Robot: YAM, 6 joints.
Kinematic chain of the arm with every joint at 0, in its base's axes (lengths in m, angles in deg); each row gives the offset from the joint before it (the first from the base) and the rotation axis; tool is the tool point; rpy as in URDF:
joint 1: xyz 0 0 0.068 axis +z
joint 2: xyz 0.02 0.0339 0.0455 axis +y
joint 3: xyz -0.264 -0.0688 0 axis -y
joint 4: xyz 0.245 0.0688 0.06 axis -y
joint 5: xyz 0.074 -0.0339 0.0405 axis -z
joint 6: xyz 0.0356 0 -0.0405 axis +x
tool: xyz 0 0 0 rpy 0 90 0
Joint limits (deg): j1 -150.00..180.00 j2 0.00..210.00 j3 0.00..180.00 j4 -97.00..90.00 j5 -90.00..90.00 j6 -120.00..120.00
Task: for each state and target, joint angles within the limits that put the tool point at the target. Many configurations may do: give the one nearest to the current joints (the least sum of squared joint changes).
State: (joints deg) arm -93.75 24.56 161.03 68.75 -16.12 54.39
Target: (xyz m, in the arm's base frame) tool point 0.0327 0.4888 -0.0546
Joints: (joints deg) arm -92.67 0.01 180.00 89.60 -16.08 54.39
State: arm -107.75 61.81 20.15 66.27 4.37 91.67
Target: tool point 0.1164 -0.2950 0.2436
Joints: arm -68.47 87.57 36.44 61.36 -0.04 91.67
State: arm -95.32 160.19 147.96 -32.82 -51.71 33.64
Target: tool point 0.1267 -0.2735 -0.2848
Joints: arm -70.48 198.43 114.59 -42.10 -51.91 33.64
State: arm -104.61 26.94 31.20 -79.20 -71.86 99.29
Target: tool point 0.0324 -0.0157 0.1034
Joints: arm -97.29 26.33 2.18 -79.62 -73.48 99.29
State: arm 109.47 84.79 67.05 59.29 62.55 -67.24
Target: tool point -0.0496 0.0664 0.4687
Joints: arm 148.23 41.04 48.60 69.18 58.45 -67.24
